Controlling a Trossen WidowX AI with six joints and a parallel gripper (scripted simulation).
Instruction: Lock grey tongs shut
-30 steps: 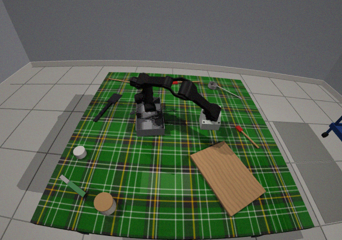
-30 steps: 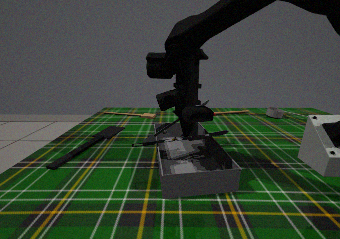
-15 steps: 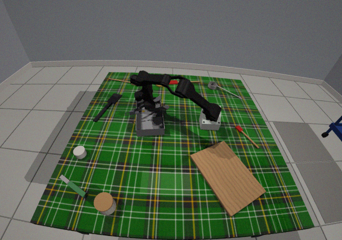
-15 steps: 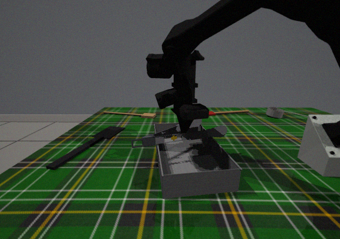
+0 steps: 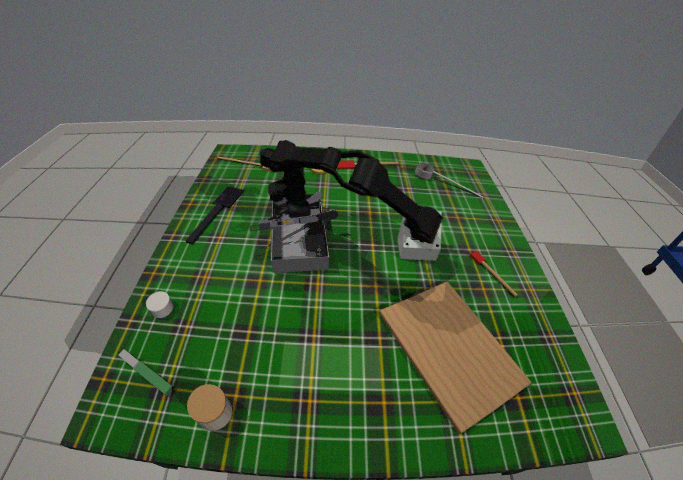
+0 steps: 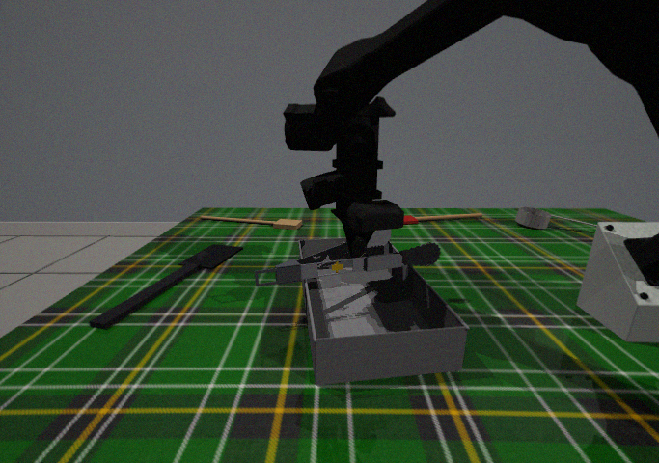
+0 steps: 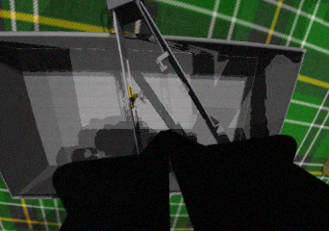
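The grey roasting tin lies 10 mm behind my gripper tip, 20 mm to the left of it and 40 mm below it. From my gripper tip the other things lie so: red spatula: 250 mm behind, 430 mm to the right, 60 mm below; then white cylinder: 360 mm ahead, 310 mm to the left, 50 mm below; then black spatula: 300 mm ahead, 110 mm to the right, 70 mm below.
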